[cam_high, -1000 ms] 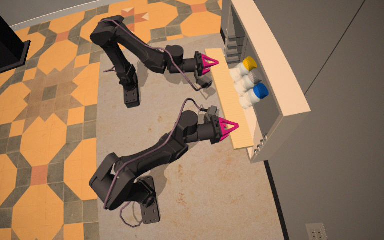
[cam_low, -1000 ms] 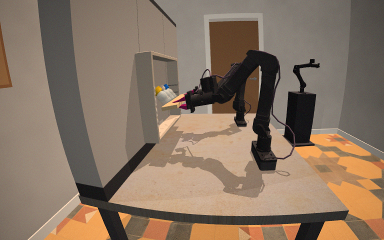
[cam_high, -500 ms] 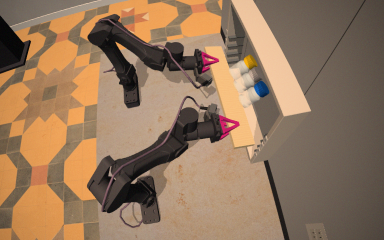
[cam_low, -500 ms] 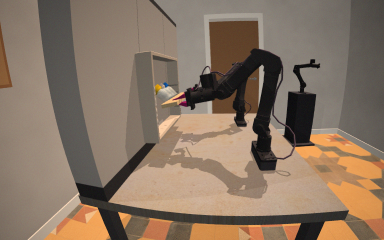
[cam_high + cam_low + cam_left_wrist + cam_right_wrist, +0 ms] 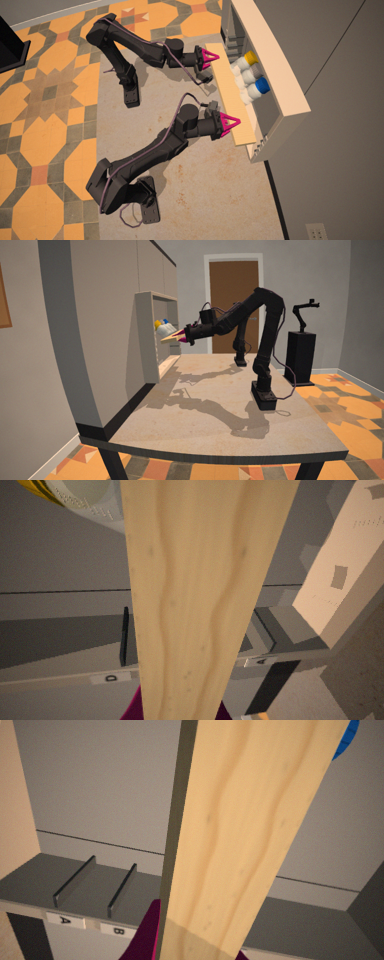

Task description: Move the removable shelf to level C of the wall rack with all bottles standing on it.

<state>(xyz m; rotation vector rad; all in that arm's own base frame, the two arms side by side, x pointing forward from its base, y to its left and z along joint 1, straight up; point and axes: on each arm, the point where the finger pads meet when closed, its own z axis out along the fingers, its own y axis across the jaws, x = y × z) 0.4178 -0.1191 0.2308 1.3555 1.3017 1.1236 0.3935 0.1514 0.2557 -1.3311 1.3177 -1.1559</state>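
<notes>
Right now the yellow-capped bottle is 8 cm ahead of my left hand, 8 cm to the right of it and 3 cm above it. The rest, counted from my left hand: grey-capped bottle: 7 cm ahead, 14 cm to the right, 3 cm above; wooden shelf: 15 cm to the right; wall rack: 9 cm ahead, 16 cm to the right, 1 cm above.
Now: right hand 90 mm short of the blue-capped bottle, 90 mm to the right of it and 30 mm below it. Round my right hand: grey-capped bottle: 90 mm ahead, 150 mm to the left, 30 mm above; wooden shelf: 10 mm ahead, 150 mm to the left; wall rack: 110 mm ahead, 140 mm to the left, 10 mm above.
</notes>
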